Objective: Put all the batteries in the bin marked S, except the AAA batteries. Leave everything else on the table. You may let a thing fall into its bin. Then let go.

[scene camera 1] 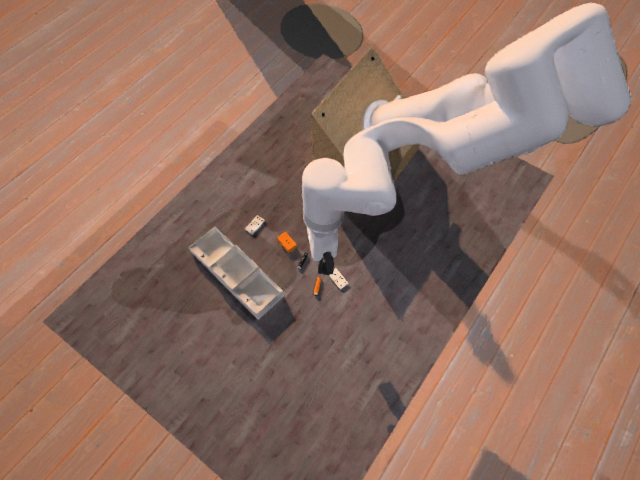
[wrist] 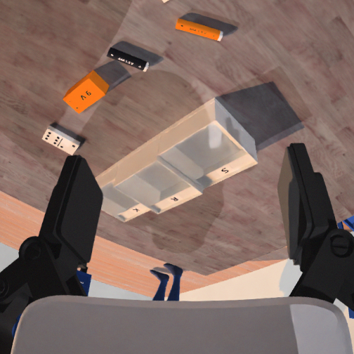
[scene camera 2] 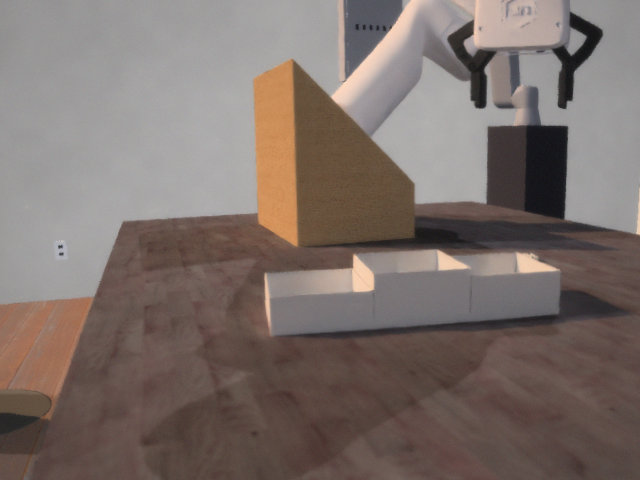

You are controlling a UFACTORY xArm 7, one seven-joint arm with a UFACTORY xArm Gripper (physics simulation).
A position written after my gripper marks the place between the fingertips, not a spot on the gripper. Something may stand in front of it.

In view: my gripper (scene camera 2: 520,108), an orange 9 V battery (wrist: 90,88) and a three joined white bins (scene camera 2: 426,287).
The three joined white bins is seen too in scene camera 1 (scene camera 1: 227,262) and in the wrist view (wrist: 207,145). My gripper shows as well in scene camera 1 (scene camera 1: 321,251) and in the wrist view (wrist: 184,169). Scene camera 2 misses the orange 9 V battery, which is hidden by the three joined white bins.
